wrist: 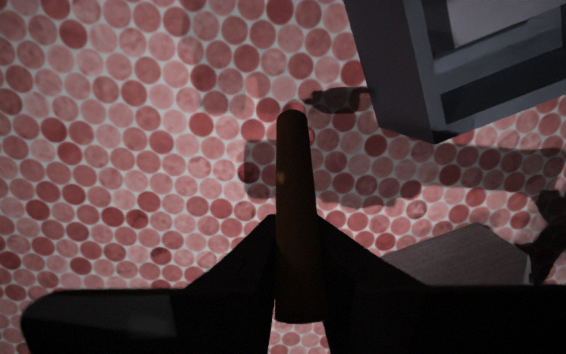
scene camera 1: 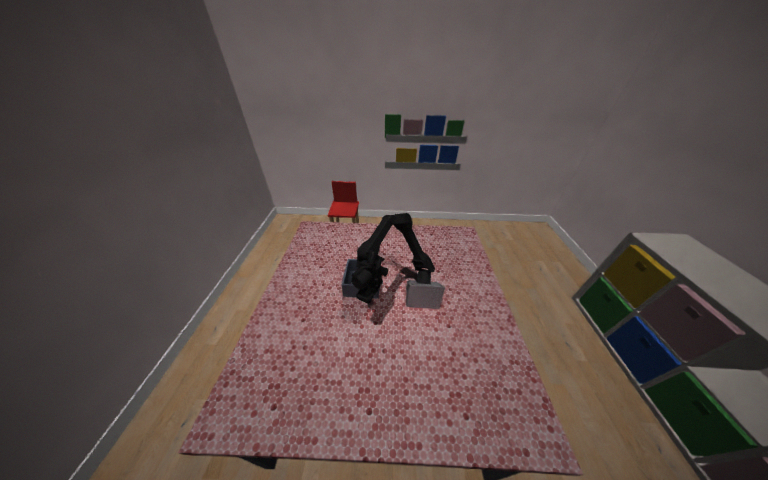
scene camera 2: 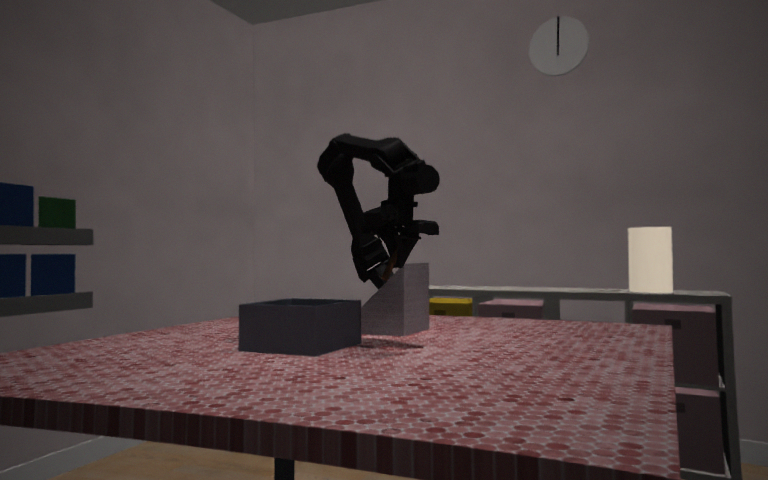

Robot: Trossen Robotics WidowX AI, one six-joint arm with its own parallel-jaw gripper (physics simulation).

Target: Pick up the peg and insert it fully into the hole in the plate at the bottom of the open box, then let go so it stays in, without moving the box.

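Frame: origin at the arm's base, x right, y ahead, z up, level; millimetres.
Seen in the pictures: gripper, fingertip midpoint: [wrist: 292, 224] [scene camera 1: 372, 294] [scene camera 2: 397, 268]; arm's base, link origin: [scene camera 1: 424, 283] [scene camera 2: 391, 288].
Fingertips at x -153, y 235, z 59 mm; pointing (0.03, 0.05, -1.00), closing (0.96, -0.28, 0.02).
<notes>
Pixels of each thing's top centre, then the offset from my fingertips to it. Level surfaces: height alone.
- dark brown round peg, top centre: [wrist: 309, 253] [scene camera 2: 391, 246] dx +5, dy +17, dz +48 mm
- open blue-grey box, top centre: [scene camera 2: 302, 302] [scene camera 1: 362, 272] dx +188, dy +94, dz -73 mm
- table top, surface height: dz -171 mm
A dark brown round peg [scene camera 2: 390, 267] [wrist: 296, 175] is held between the two black fingers of my gripper [scene camera 2: 398, 254] [wrist: 292, 224]. The gripper is shut on it, and the peg points away from the wrist and is tilted in the scene camera 2 view. Its tip is over the patterned table top, outside the box. The open blue-grey box [scene camera 1: 347, 289] [scene camera 2: 300, 328] [wrist: 395, 65] is at the upper right in the wrist view. Part of a pale surface shows inside it; the hole does not show. In the scene camera 1 view the arm covers part of the box and hides the peg.
A grey wedge-shaped block [scene camera 1: 424, 296] [scene camera 2: 412, 300] [wrist: 462, 256] stands by the arm's base, right of the box in the scene camera 1 view. The table top [scene camera 1: 385, 390] [scene camera 2: 453, 390] [wrist: 75, 165] has a pink and red dot pattern. The arm's shadow falls beside the box.
</notes>
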